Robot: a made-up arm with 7 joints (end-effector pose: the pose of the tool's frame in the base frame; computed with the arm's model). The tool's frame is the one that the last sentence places. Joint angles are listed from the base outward.
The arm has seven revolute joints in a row. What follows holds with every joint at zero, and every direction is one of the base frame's. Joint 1 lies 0.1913 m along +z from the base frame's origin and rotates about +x. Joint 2 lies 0.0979 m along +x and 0.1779 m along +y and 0.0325 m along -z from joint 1 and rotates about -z. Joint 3 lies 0.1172 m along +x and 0.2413 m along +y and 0.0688 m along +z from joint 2 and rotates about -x. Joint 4 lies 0.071 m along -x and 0.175 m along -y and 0.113 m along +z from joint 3 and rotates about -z. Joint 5 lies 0.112 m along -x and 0.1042 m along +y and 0.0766 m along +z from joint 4 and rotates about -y. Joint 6 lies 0.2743 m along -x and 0.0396 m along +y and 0.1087 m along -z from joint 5 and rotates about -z. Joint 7 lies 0.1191 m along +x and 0.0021 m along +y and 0.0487 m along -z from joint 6 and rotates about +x. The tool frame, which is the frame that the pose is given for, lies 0.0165 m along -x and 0.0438 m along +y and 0.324 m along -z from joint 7; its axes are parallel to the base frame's.
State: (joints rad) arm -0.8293 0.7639 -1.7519 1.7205 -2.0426 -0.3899 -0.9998
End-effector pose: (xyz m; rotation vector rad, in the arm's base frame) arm -0.0147 0.1166 0.3362 1.7630 0.3853 0.5536
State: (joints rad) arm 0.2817 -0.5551 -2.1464 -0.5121 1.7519 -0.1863 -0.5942
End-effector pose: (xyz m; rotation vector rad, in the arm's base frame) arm 0.3269 0.4528 0.3058 1.6405 -0.3202 -1.5021
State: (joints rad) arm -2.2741 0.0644 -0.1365 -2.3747 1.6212 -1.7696 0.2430
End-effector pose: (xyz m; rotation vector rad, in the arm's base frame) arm -0.2617 -0.3872 0.0032 -1.1328 -0.9647 -2.7017
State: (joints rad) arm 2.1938 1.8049 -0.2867 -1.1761 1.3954 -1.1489 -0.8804
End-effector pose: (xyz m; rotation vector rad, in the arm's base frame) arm 0.4300 -0.1780 0.1654 -0.0611 -0.3275 -1.0346
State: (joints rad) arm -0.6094 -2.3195 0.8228 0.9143 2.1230 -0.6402 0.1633
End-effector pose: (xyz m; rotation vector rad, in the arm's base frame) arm -0.3907 0.6112 0.2925 -0.7997 2.3489 -1.8055
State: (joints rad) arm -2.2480 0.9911 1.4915 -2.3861 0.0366 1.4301 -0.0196
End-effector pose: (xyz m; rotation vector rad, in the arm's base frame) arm 0.1540 0.3878 -0.0236 2.5721 -0.7032 1.5869
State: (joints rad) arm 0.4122 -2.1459 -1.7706 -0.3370 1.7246 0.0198 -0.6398
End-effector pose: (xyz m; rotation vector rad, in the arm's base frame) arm -0.2557 0.3928 0.3074 1.5528 0.4587 0.3197
